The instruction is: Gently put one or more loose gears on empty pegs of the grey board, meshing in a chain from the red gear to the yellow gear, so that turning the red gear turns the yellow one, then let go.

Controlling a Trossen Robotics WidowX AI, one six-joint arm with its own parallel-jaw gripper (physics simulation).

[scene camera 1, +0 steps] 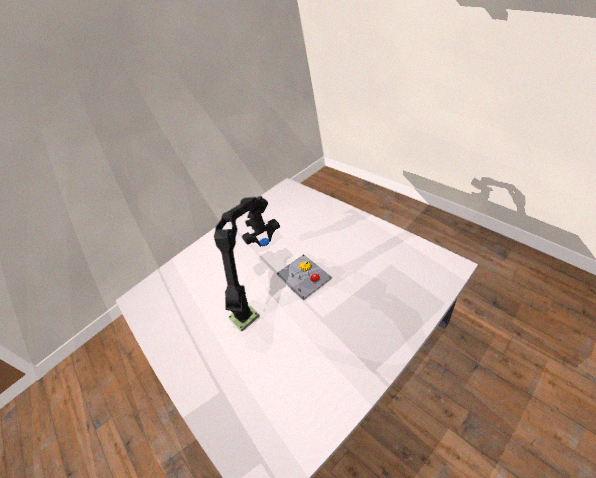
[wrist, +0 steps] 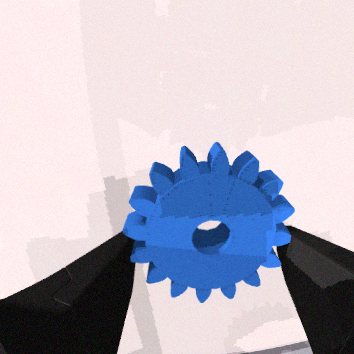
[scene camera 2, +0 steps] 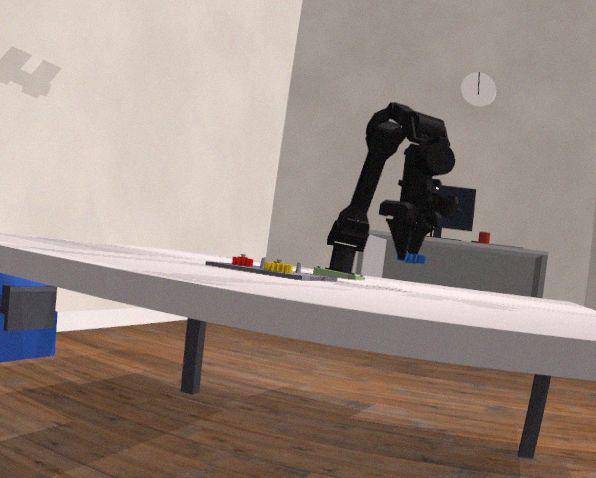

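Seen in the pictures: gripper, fingertip midpoint: [scene camera 1: 265, 243] [wrist: 207, 240] [scene camera 2: 406, 260]; arm's base at its link origin: [scene camera 1: 243, 314] [scene camera 2: 339, 272].
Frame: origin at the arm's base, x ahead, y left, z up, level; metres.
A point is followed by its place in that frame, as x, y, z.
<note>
A blue gear [scene camera 1: 264, 242] @(0.336, 0.189, 0.060) [scene camera 2: 415, 259] @(0.365, 0.209, 0.050) [wrist: 210, 260] @(0.339, 0.191, 0.060) is held above the table between the fingertips of my gripper [scene camera 1: 263, 241] @(0.339, 0.191, 0.047) [scene camera 2: 411, 256] @(0.339, 0.191, 0.047) [wrist: 207, 240] @(0.339, 0.191, 0.047), which is shut on its toothed rim. Its centre hole shows in the wrist view. The grey board [scene camera 1: 303, 291] @(0.250, -0.134, -0.005) [scene camera 2: 220, 264] @(0.391, -0.155, -0.007) lies on the table, to the right of the gripper in scene camera 1. The yellow gear [scene camera 1: 305, 266] @(0.356, -0.058, 0.013) [scene camera 2: 278, 267] @(0.389, -0.039, 0.003) and the red gear [scene camera 1: 315, 277] @(0.332, -0.139, 0.011) [scene camera 2: 243, 261] @(0.353, -0.123, 0.004) sit on the board, apart from each other. Bare pegs [scene camera 1: 300, 276] [scene camera 2: 299, 267] @(0.294, -0.025, 0.006) stand on the board beside them.
The arm stands on a green base plate [scene camera 1: 243, 320] @(-0.020, -0.026, 0.004) [scene camera 2: 325, 272] @(0.049, -0.025, -0.005) on the white table [scene camera 1: 300, 375] @(-0.047, -0.378, -0.013) [scene camera 2: 450, 305] @(0.574, 0.287, -0.013). The board is to the right of this base in scene camera 1. Behind the table in scene camera 2 are a grey cabinet [scene camera 2: 480, 270], a monitor and a red cup.
</note>
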